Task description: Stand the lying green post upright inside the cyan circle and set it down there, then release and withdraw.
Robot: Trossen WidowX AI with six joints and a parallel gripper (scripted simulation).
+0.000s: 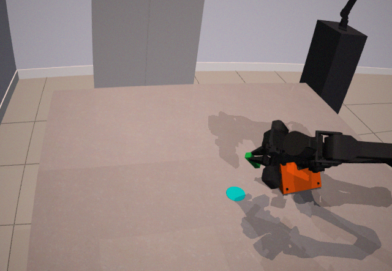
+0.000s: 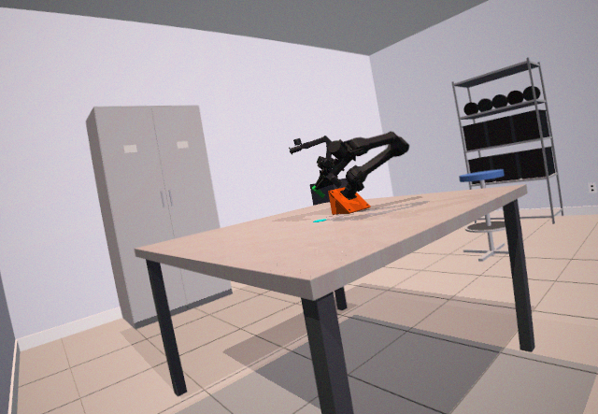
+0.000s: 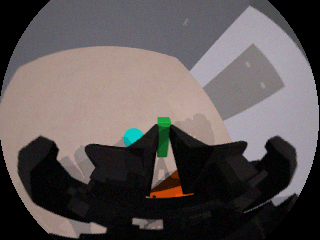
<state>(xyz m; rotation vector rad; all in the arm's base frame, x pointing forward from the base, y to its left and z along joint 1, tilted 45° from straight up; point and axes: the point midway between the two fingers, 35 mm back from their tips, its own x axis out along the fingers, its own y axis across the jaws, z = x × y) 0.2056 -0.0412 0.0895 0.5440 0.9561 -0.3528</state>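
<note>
The cyan circle lies 20 mm ahead of my gripper tip, 10 mm to the left of it and 140 mm below it. Also, from my gripper tip: green post: 10 mm behind, 20 mm below.
</note>
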